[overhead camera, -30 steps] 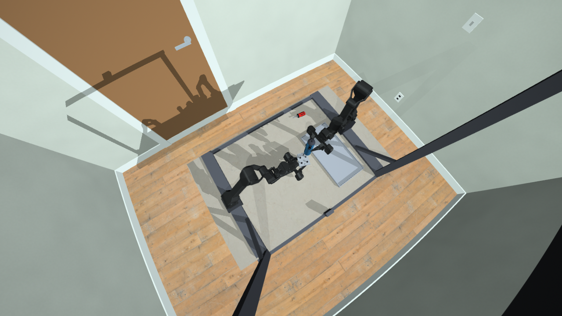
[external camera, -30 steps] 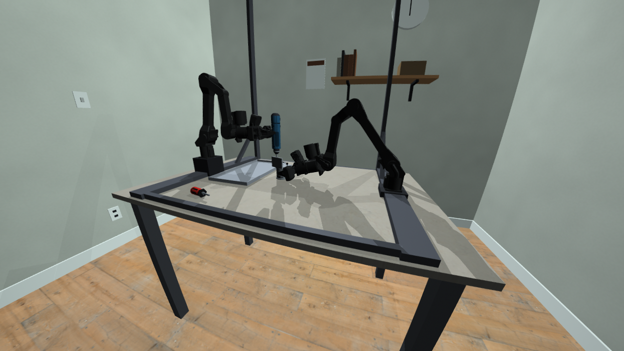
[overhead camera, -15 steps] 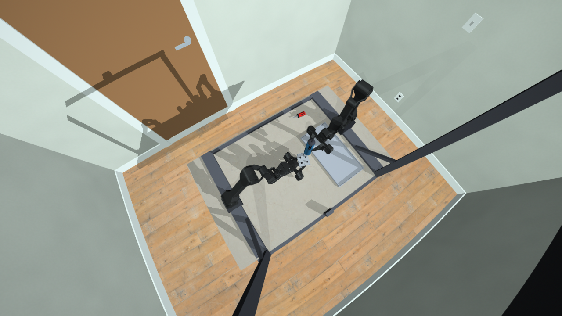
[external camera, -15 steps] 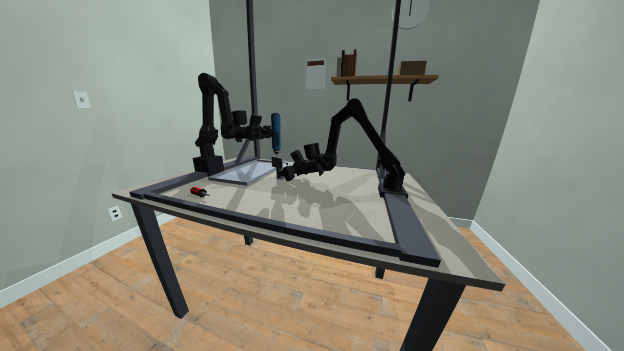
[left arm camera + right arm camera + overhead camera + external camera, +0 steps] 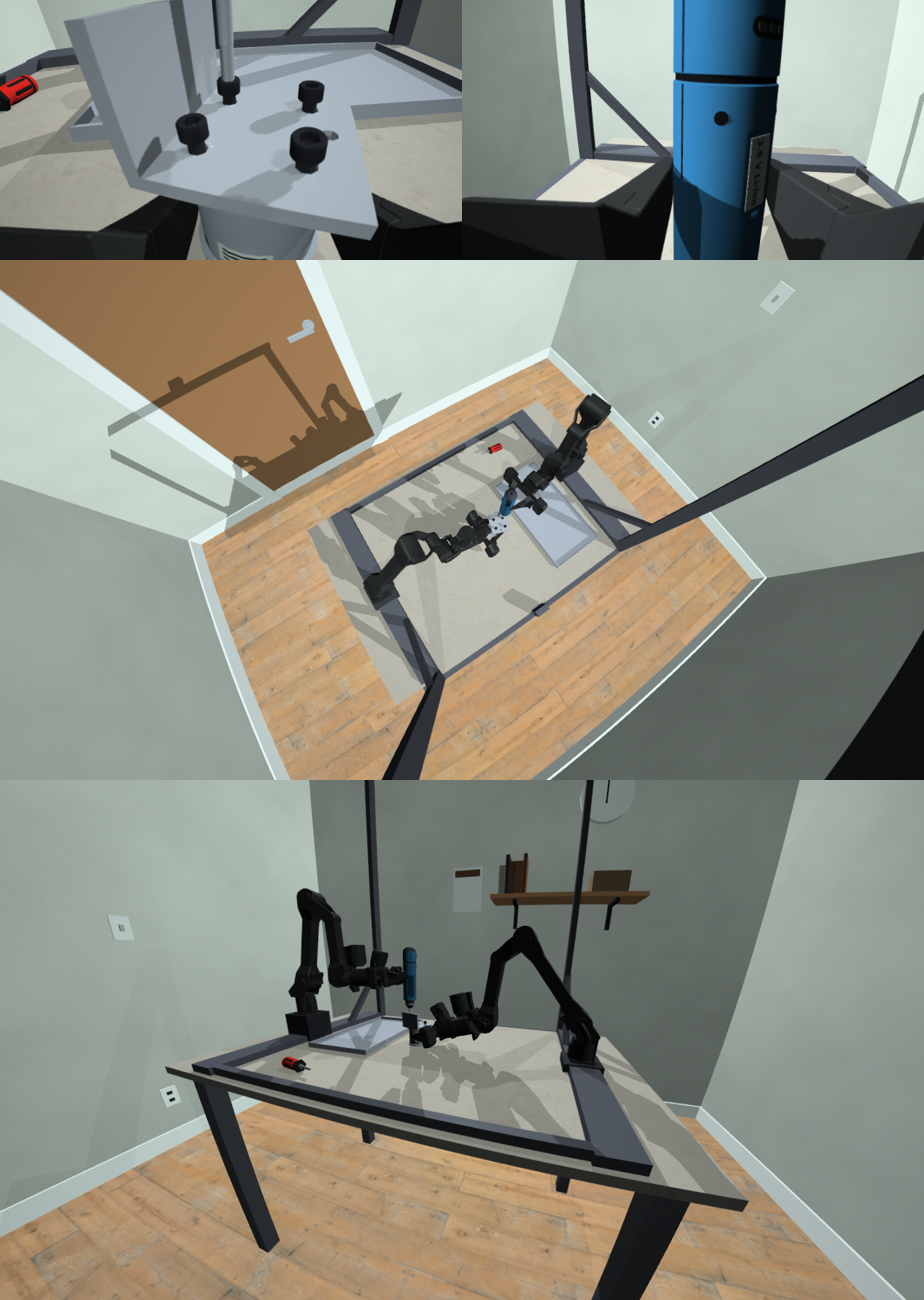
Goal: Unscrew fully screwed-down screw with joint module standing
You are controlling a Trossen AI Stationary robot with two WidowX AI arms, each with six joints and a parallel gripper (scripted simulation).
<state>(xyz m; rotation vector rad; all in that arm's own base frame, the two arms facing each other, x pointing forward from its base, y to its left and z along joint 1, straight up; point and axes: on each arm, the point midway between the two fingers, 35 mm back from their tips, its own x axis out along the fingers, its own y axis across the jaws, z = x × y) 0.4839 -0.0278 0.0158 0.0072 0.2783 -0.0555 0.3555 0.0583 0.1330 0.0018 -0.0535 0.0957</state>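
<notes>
Right now my left hand is 3 cm to the left of the grey joint module and 1 cm above it. The rest, counted from my left hand: grey l-shaped bracket (3 cm to the right, 3 cm above); shallow grey tray (6 cm behind, 23 cm to the right, 3 cm below); black screw (1 cm ahead, 5 cm to the right, 3 cm above).
</notes>
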